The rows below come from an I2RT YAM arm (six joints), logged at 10 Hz.
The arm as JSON. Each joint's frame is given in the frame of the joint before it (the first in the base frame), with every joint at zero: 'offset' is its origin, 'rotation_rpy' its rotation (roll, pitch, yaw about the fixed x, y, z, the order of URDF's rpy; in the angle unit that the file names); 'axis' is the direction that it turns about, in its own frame. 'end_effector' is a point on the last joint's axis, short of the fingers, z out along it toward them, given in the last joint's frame.
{
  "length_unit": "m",
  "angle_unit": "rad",
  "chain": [
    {
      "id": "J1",
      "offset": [
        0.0,
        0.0,
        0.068
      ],
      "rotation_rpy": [
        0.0,
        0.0,
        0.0
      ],
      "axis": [
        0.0,
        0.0,
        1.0
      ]
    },
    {
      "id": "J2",
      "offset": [
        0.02,
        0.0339,
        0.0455
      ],
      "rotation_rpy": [
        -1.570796,
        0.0,
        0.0
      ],
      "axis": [
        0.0,
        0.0,
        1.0
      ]
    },
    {
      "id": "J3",
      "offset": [
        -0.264,
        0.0,
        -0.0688
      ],
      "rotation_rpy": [
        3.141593,
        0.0,
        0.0
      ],
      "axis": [
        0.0,
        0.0,
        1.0
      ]
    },
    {
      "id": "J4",
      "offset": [
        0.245,
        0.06,
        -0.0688
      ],
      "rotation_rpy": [
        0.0,
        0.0,
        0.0
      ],
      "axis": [
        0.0,
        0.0,
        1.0
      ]
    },
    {
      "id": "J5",
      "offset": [
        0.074,
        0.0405,
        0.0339
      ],
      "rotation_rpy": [
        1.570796,
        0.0,
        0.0
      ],
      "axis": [
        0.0,
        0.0,
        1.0
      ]
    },
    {
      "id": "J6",
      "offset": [
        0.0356,
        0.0,
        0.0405
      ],
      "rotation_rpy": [
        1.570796,
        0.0,
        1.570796
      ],
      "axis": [
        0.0,
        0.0,
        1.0
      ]
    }
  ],
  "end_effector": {
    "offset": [
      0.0,
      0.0,
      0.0
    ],
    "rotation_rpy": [
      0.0,
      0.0,
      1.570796
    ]
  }
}
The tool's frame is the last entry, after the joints.
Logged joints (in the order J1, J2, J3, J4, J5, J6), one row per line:
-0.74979 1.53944 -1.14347 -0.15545 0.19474 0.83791
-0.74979 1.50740 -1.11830 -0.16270 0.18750 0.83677
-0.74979 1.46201 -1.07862 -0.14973 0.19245 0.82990
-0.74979 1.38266 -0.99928 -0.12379 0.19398 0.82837
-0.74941 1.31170 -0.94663 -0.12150 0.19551 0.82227
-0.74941 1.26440 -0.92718 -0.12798 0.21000 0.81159
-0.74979 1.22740 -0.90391 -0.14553 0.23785 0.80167
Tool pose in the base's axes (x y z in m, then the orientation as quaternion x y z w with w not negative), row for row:
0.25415 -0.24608 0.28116 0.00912 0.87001 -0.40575 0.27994
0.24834 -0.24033 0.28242 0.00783 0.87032 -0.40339 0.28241
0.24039 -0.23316 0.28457 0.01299 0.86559 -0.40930 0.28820
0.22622 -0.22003 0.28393 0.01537 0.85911 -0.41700 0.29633
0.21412 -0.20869 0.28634 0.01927 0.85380 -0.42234 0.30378
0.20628 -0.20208 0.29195 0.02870 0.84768 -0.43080 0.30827
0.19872 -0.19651 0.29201 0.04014 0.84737 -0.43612 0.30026
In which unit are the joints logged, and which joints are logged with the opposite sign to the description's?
The joints are logged in radians. Opposite sign: J3, J6.
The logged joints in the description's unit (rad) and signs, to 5 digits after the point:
-0.74979 1.53944 1.14347 -0.15545 0.19474 -0.83791
-0.74979 1.50740 1.11830 -0.16270 0.18750 -0.83677
-0.74979 1.46201 1.07862 -0.14973 0.19245 -0.82990
-0.74979 1.38266 0.99928 -0.12379 0.19398 -0.82837
-0.74941 1.31170 0.94663 -0.12150 0.19551 -0.82227
-0.74941 1.26440 0.92718 -0.12798 0.21000 -0.81159
-0.74979 1.22740 0.90391 -0.14553 0.23785 -0.80167

